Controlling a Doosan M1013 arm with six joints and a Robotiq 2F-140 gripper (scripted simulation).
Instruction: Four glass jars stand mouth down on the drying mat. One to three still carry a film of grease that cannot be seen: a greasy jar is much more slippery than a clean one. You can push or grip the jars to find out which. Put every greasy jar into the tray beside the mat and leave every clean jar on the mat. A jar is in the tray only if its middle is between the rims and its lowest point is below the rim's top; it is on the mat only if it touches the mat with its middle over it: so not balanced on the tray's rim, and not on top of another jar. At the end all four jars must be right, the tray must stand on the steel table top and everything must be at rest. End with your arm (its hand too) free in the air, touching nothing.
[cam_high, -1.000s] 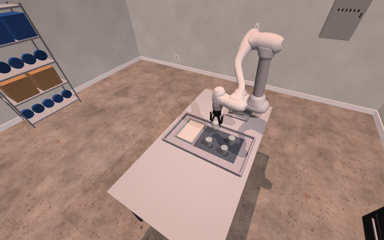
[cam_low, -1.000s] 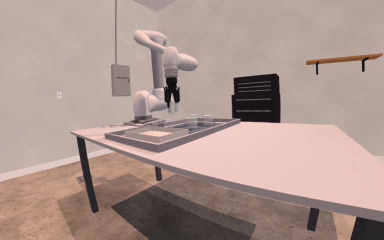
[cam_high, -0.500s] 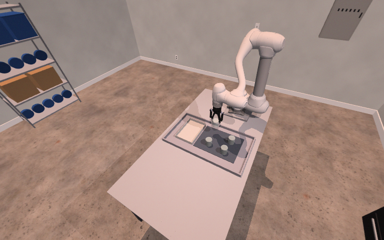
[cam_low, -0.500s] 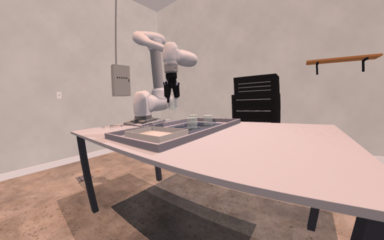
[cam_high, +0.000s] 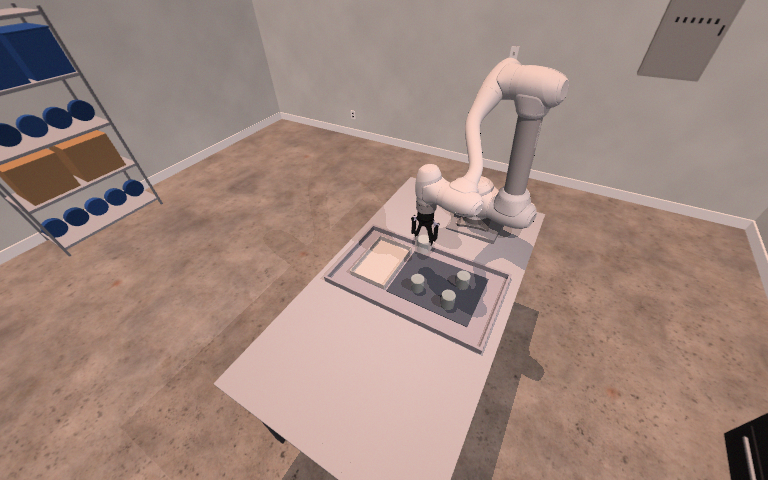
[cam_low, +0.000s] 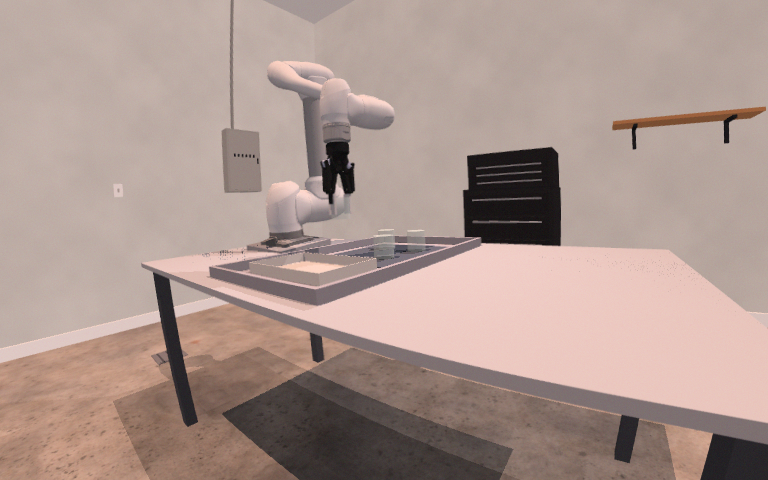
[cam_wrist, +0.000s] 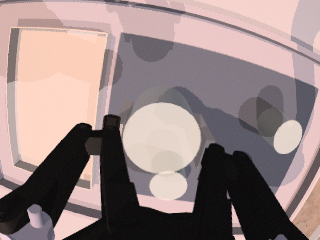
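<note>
The cream-floored tray is 20 cm to the right of my hand, 17 cm below it and 5 cm ahead of it. From my hand the other things lie so: dark drying mat (17 cm below, 11 cm to the left, 8 cm ahead).
</note>
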